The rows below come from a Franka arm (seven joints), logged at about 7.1 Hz.
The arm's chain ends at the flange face. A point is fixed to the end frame.
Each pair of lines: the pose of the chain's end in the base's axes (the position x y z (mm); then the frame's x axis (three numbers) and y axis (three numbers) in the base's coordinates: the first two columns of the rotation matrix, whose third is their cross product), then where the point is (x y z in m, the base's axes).
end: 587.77 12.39 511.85 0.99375 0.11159 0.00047 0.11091 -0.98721 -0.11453
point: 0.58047 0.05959 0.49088
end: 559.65 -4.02 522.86 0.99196 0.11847 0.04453 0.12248 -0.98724 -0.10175
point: 0.55299 0.04297 0.50121
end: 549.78 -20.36 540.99 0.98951 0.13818 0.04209 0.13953 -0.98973 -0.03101
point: 0.54251 0.02486 0.51604
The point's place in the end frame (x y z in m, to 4 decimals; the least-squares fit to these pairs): -0.0020 -0.0450 0.0263
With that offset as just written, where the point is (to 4 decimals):
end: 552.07 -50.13 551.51 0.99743 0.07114 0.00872 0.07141 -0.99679 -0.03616
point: 0.5470 -0.0045 0.5268
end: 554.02 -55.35 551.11 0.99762 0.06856 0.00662 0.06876 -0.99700 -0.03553
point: 0.5490 -0.0097 0.5264
